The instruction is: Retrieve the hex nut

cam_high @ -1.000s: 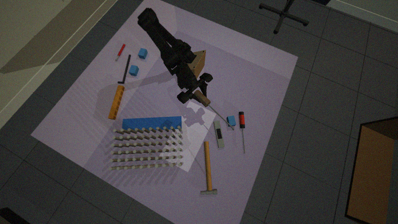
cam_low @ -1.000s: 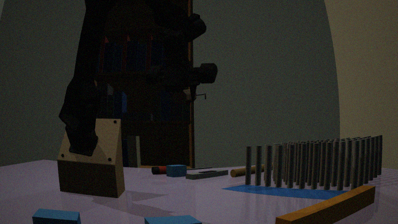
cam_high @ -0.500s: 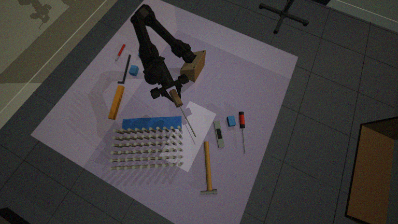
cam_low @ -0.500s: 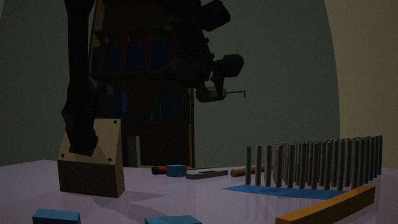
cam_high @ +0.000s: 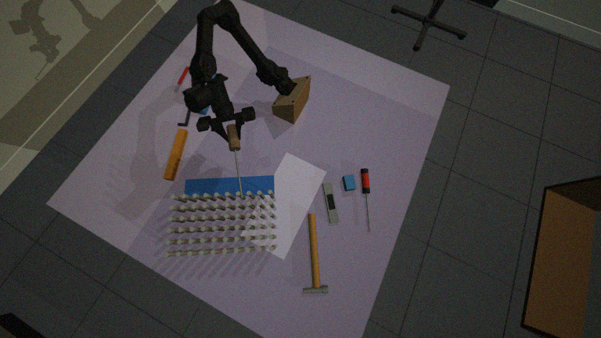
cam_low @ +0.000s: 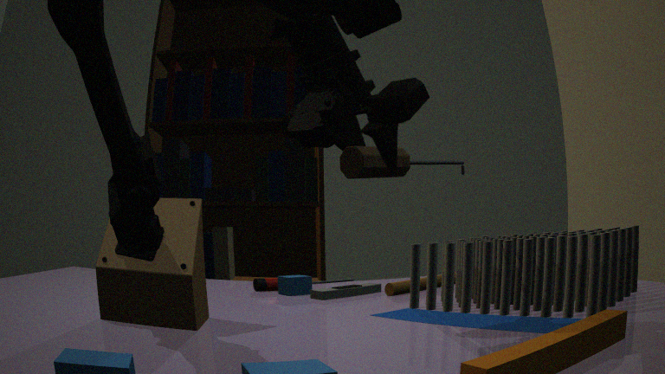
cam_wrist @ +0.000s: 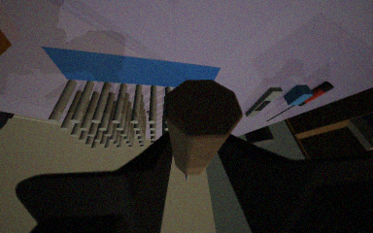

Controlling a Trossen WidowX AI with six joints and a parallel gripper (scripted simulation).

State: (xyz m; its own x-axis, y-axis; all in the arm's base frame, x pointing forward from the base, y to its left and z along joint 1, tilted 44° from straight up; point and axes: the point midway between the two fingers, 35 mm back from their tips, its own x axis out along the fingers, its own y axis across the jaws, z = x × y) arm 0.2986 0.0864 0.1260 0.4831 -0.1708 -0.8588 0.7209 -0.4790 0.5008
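Now: the blue taped strip 130 mm ahead of my gripper tip, 20 mm to the left of it and 210 mm below it. Round my gripper tip: orange bar: 150 mm ahead, 250 mm to the right, 190 mm below; then wooden-handled awl: 70 mm ahead, 70 mm to the left, 10 mm above; then grey block: 40 mm behind, 400 mm to the left, 200 mm below.
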